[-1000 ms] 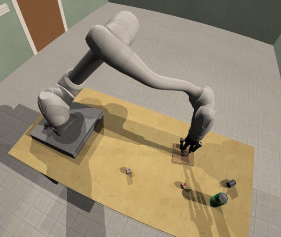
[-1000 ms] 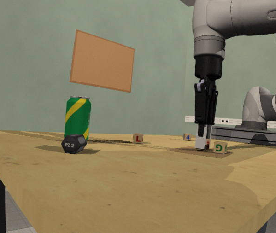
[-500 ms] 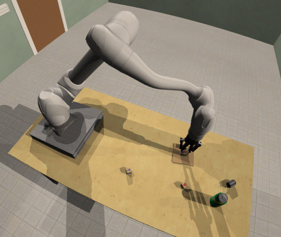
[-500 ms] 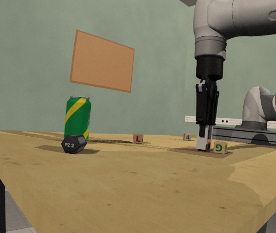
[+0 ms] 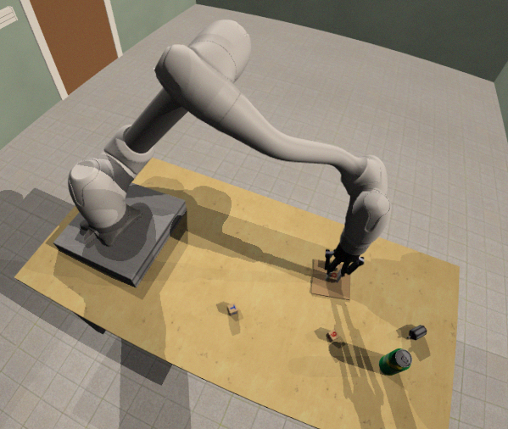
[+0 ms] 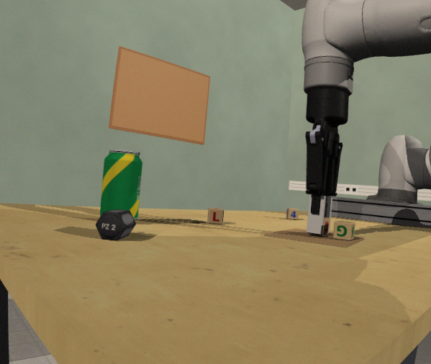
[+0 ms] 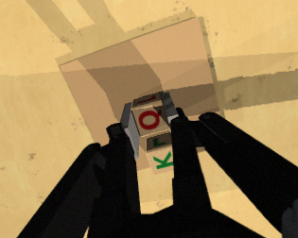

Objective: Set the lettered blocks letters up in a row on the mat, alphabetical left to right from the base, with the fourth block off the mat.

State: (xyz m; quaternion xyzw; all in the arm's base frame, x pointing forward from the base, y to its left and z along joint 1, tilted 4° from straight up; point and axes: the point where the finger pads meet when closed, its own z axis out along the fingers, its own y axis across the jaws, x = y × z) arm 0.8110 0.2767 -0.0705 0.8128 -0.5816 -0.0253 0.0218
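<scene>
My gripper is now 40 mm above the brown mat. Also, from my hand: yellow can: 300 mm ahead, 190 mm to the right, 20 mm above; T block: 290 mm to the right, 240 mm behind, 30 mm below.
</scene>
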